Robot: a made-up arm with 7 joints. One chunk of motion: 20 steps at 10 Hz.
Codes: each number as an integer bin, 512 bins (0 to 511) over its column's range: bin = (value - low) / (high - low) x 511, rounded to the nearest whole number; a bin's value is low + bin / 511 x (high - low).
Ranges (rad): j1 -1.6..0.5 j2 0..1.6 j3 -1.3..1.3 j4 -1.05..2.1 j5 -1.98..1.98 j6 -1.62..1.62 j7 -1.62..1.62
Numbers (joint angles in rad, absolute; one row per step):
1: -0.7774 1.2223 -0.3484 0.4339 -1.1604 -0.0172 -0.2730
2: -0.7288 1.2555 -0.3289 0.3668 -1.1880 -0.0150 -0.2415
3: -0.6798 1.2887 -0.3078 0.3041 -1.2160 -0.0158 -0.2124
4: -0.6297 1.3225 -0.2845 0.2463 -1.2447 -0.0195 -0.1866
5: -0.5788 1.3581 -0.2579 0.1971 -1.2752 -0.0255 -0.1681
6: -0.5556 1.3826 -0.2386 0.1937 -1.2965 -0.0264 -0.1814
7: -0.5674 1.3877 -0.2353 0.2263 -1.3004 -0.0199 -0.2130
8: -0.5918 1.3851 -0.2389 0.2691 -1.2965 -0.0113 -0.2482
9: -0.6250 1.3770 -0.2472 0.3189 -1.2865 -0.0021 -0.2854
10: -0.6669 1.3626 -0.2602 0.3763 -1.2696 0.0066 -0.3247
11: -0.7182 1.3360 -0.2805 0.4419 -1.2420 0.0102 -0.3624
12: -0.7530 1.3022 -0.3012 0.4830 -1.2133 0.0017 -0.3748
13: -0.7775 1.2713 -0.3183 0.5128 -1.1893 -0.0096 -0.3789
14: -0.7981 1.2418 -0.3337 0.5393 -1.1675 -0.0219 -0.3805
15: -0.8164 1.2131 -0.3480 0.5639 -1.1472 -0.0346 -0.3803
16: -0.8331 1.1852 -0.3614 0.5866 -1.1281 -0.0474 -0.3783
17: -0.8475 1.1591 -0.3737 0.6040 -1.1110 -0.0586 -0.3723
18: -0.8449 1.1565 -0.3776 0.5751 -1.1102 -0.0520 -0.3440
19: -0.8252 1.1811 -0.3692 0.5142 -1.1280 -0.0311 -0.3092
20: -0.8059 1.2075 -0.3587 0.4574 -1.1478 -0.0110 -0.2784
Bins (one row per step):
1: 200 390 187 241 106 253 212
2: 212 401 191 230 102 253 217
3: 224 412 195 220 99 253 222
4: 236 422 200 210 95 252 226
5: 248 434 205 202 91 251 229
6: 254 442 209 202 88 251 227
7: 251 443 209 207 88 252 222
8: 245 442 209 214 88 254 216
9: 237 440 207 222 89 255 210
10: 227 435 204 231 92 257 204
11: 215 427 200 242 95 257 198
12: 206 416 196 249 99 256 196
13: 200 406 193 254 102 254 196
14: 195 397 190 258 105 252 195
15: 191 387 187 262 107 250 196
16: 187 379 184 265 110 248 196
17: 183 370 182 268 112 246 197
18: 184 369 181 264 112 247 201
19: 189 377 183 254 110 251 207
20: 193 386 185 245 107 254 212

